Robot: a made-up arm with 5 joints.
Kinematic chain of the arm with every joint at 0, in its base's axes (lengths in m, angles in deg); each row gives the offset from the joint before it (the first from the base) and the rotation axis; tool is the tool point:
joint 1: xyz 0 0 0.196 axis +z
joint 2: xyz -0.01 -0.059 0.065 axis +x
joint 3: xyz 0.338 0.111 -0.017 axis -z
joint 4: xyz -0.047 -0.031 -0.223 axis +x
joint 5: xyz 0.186 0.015 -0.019 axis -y
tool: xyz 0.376 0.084 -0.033
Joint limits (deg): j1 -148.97..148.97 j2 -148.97..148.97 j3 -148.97..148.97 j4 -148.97..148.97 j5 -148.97..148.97
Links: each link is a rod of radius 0.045 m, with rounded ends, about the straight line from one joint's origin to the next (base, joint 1, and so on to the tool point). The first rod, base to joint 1, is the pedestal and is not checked.
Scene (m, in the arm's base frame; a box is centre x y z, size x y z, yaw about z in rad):
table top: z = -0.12
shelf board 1: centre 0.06 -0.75 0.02 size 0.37 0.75 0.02 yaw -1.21
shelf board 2: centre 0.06 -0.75 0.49 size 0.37 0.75 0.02 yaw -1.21
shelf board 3: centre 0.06 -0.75 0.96 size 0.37 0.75 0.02 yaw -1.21
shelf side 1: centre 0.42 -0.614 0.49 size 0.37 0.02 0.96 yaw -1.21
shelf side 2: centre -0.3 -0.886 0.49 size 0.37 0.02 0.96 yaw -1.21
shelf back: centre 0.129 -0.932 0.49 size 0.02 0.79 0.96 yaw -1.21
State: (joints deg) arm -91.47 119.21 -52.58 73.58 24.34
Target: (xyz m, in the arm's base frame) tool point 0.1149 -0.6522 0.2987
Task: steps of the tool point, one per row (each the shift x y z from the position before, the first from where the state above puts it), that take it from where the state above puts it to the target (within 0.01 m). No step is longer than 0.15 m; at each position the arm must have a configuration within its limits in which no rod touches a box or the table.
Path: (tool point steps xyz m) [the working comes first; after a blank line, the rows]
Joints at the target: -144.51 21.22 -81.15 64.72 -10.82
Straight joint move there: touches shelf board 2.

1: -0.0037 0.0995 0.1040
2: 0.0535 0.1017 0.0595
3: 0.0894 0.0845 0.0034
4: 0.0964 0.0601 -0.0533
5: 0.0761 0.0406 -0.0998
6: 0.0233 -0.0389 -0.0909
7: -0.0024 -0.0296 -0.0916
8: -0.0239 -0.0184 -0.0869
9: -0.0406 -0.0067 -0.0788
10: -0.0530 0.0050 -0.0687
11: 0.0670 -0.0631 -0.0400
12: 0.0351 -0.0671 -0.0224
13: 0.0059 -0.0647 0.0111
14: -0.0164 -0.0478 0.0513

